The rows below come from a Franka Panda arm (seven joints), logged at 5 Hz.
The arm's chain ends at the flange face. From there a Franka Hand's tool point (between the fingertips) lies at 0.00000 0.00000 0.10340 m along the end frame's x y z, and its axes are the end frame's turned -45 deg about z.
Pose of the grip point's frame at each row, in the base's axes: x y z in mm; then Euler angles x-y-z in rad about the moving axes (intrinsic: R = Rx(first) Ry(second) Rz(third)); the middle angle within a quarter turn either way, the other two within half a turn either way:
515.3, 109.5, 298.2, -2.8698, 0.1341, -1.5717
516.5, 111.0, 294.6, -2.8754, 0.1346, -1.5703
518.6, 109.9, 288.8, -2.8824, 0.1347, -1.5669
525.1, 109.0, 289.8, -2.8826, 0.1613, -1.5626
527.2, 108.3, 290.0, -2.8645, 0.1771, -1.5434
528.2, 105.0, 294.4, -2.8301, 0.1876, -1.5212
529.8, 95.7, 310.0, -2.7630, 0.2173, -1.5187
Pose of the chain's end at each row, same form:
501.5, 82.0, 396.9, -2.8698, 0.1341, -0.7863
502.6, 84.0, 393.5, -2.8754, 0.1346, -0.7849
504.7, 83.6, 387.8, -2.8824, 0.1347, -0.7815
508.5, 82.9, 388.5, -2.8826, 0.1613, -0.7772
509.0, 80.5, 387.9, -2.8645, 0.1771, -0.7580
508.9, 73.9, 391.1, -2.8301, 0.1876, -0.7358
507.5, 58.4, 403.8, -2.7630, 0.2173, -0.7333

